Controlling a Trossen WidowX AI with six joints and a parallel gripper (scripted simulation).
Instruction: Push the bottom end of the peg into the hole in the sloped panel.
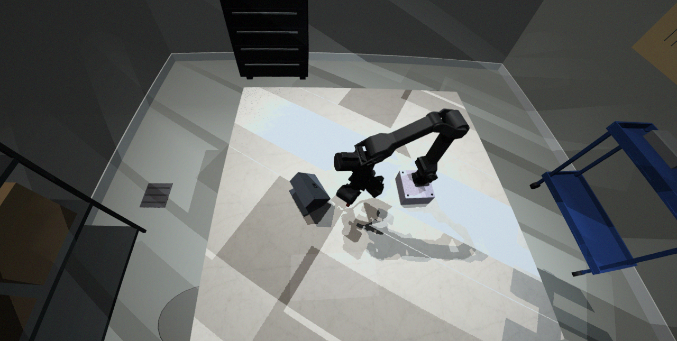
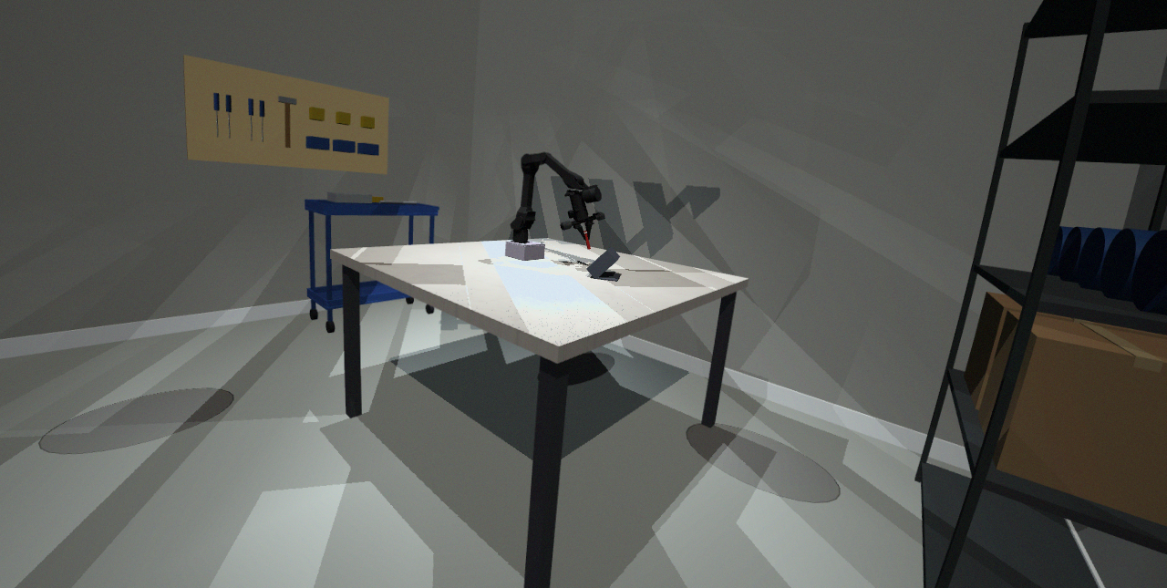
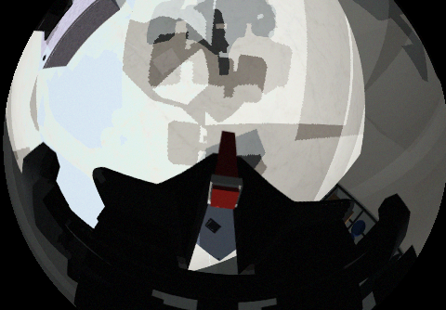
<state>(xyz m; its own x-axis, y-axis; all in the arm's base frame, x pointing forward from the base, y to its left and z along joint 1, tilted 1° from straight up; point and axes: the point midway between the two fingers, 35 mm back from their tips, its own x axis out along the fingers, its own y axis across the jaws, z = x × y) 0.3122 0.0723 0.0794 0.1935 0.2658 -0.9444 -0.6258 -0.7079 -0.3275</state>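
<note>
My gripper tip is now 140 mm short of the sloped panel, 80 mm to the left of it and 60 mm above it. The rest, counted from my gripper tip: red peg: 20 mm above.
</note>
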